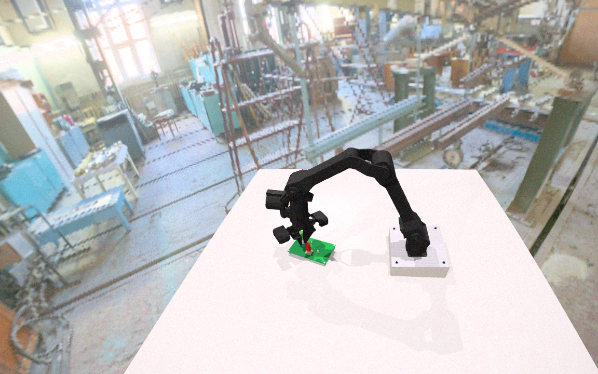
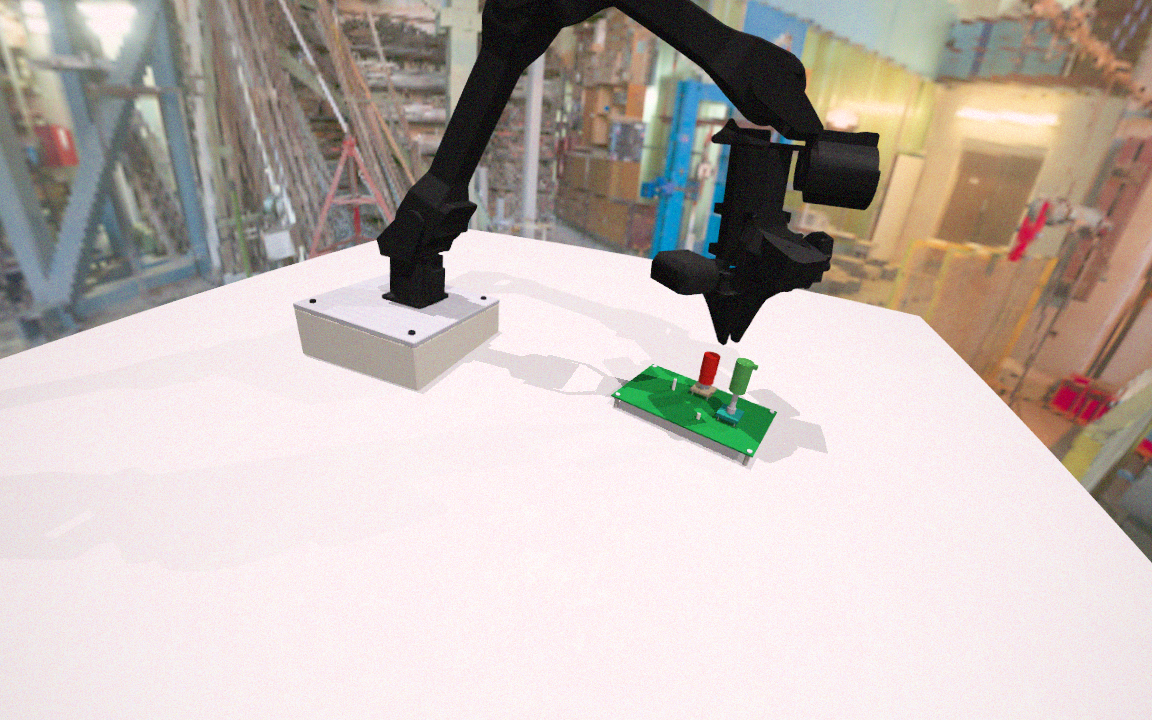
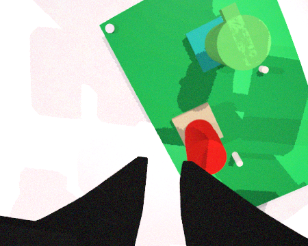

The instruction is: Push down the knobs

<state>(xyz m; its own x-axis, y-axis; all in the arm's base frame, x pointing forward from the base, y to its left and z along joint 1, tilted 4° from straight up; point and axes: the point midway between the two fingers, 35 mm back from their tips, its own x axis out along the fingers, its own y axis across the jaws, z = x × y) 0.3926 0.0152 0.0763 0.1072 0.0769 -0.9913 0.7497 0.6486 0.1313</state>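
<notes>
Now: the green knob 5 cm to the right of my gripper tip, 2 cm ahead of it and 1 cm below it. Round my gripper tip: red knob (3 cm below, 1 cm to the right, 1 cm behind).
</notes>
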